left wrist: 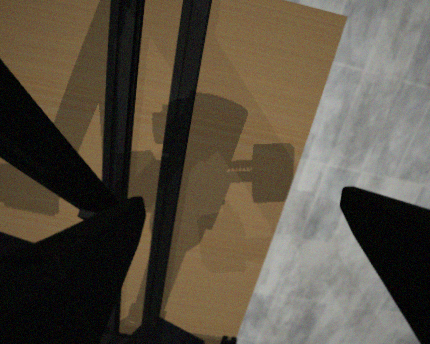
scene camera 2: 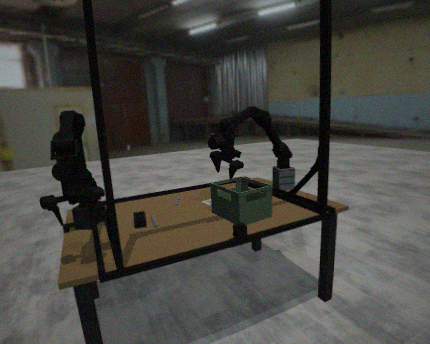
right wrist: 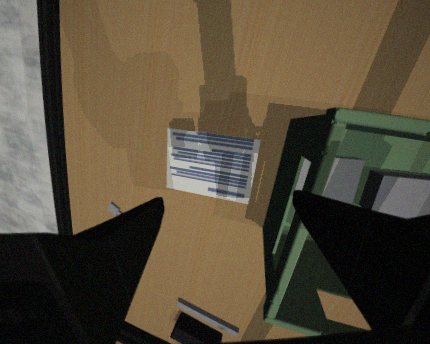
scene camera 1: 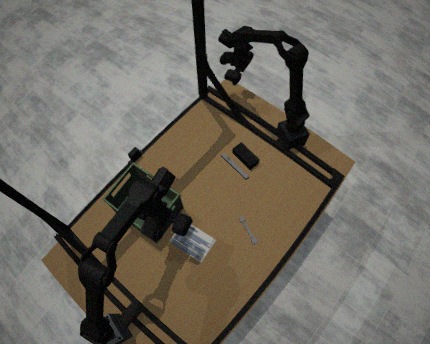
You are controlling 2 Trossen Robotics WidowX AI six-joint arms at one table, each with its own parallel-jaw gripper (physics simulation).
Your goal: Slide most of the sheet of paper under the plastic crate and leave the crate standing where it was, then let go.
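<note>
The white sheet of paper with blue lines (scene camera 1: 194, 245) (scene camera 2: 206, 202) (right wrist: 210, 165) lies flat beside the green plastic crate (scene camera 1: 141, 171) (scene camera 2: 255, 206) (right wrist: 370, 145). In the right wrist view a narrow shadowed strip of table separates them. The crate stands upright, with grey and dark items inside. My right gripper (scene camera 1: 170, 202) (scene camera 2: 224, 173) (right wrist: 228, 200) is open and empty, above the table near the crate and paper, and partly hides the crate in scene camera 1. My left gripper (scene camera 1: 229, 57) (left wrist: 241, 201) is open and empty, over the table's far end, away from both.
A wrench (scene camera 1: 248, 231) (scene camera 2: 177, 201) (right wrist: 115, 208) lies apart from the paper. A flat grey bar (scene camera 1: 235, 166) (scene camera 2: 154, 220) (right wrist: 207, 316) lies beside a black block (scene camera 1: 245, 155) (scene camera 2: 139, 219) (right wrist: 195, 327). Black frame rails edge the table, with posts rising at the corners.
</note>
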